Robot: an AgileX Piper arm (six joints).
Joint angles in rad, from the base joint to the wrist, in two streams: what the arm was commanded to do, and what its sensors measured. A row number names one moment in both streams.
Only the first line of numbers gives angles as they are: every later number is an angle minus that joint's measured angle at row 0.
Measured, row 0: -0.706 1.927 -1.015 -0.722 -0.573 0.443
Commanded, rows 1 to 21: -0.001 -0.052 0.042 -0.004 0.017 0.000; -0.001 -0.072 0.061 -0.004 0.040 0.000; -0.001 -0.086 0.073 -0.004 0.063 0.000; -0.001 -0.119 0.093 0.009 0.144 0.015; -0.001 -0.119 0.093 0.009 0.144 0.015; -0.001 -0.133 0.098 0.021 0.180 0.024; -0.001 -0.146 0.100 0.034 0.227 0.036; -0.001 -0.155 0.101 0.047 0.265 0.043; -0.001 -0.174 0.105 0.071 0.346 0.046; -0.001 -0.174 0.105 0.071 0.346 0.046; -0.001 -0.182 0.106 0.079 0.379 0.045; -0.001 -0.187 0.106 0.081 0.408 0.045; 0.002 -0.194 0.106 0.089 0.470 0.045; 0.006 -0.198 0.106 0.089 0.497 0.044; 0.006 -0.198 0.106 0.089 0.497 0.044; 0.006 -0.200 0.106 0.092 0.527 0.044; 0.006 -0.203 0.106 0.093 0.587 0.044; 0.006 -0.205 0.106 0.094 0.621 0.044; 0.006 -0.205 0.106 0.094 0.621 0.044; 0.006 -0.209 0.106 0.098 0.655 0.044; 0.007 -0.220 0.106 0.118 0.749 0.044
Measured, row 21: 0.000 -0.191 0.103 0.097 0.631 0.042
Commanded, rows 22 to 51: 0.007 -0.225 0.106 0.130 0.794 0.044; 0.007 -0.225 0.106 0.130 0.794 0.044; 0.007 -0.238 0.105 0.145 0.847 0.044; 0.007 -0.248 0.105 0.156 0.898 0.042; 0.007 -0.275 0.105 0.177 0.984 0.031; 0.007 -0.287 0.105 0.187 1.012 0.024; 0.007 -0.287 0.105 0.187 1.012 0.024; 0.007 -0.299 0.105 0.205 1.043 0.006; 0.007 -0.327 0.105 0.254 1.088 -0.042; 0.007 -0.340 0.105 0.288 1.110 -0.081; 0.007 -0.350 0.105 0.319 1.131 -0.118; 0.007 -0.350 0.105 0.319 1.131 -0.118; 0.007 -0.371 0.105 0.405 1.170 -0.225; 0.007 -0.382 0.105 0.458 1.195 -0.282; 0.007 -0.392 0.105 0.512 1.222 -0.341; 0.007 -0.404 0.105 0.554 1.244 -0.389; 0.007 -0.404 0.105 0.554 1.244 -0.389; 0.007 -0.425 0.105 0.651 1.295 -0.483; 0.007 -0.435 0.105 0.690 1.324 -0.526; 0.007 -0.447 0.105 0.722 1.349 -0.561; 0.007 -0.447 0.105 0.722 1.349 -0.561; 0.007 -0.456 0.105 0.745 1.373 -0.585; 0.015 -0.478 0.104 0.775 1.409 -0.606; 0.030 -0.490 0.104 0.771 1.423 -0.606; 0.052 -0.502 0.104 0.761 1.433 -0.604; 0.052 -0.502 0.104 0.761 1.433 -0.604; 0.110 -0.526 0.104 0.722 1.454 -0.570; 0.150 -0.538 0.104 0.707 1.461 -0.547; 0.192 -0.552 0.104 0.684 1.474 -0.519; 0.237 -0.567 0.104 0.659 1.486 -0.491
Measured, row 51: 0.140 -0.531 0.103 0.713 1.447 -0.550
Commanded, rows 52 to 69: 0.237 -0.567 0.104 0.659 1.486 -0.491; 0.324 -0.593 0.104 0.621 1.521 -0.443; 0.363 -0.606 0.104 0.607 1.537 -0.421; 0.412 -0.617 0.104 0.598 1.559 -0.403; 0.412 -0.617 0.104 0.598 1.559 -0.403; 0.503 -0.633 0.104 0.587 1.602 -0.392; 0.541 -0.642 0.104 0.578 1.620 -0.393; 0.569 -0.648 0.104 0.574 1.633 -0.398; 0.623 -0.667 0.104 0.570 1.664 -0.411; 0.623 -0.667 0.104 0.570 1.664 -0.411; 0.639 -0.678 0.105 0.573 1.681 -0.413; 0.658 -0.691 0.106 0.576 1.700 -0.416; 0.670 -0.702 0.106 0.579 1.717 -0.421; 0.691 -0.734 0.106 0.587 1.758 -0.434; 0.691 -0.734 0.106 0.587 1.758 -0.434; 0.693 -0.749 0.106 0.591 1.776 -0.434; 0.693 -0.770 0.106 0.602 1.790 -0.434; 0.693 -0.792 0.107 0.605 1.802 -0.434
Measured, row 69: 0.688 -0.765 0.104 0.603 1.766 -0.426
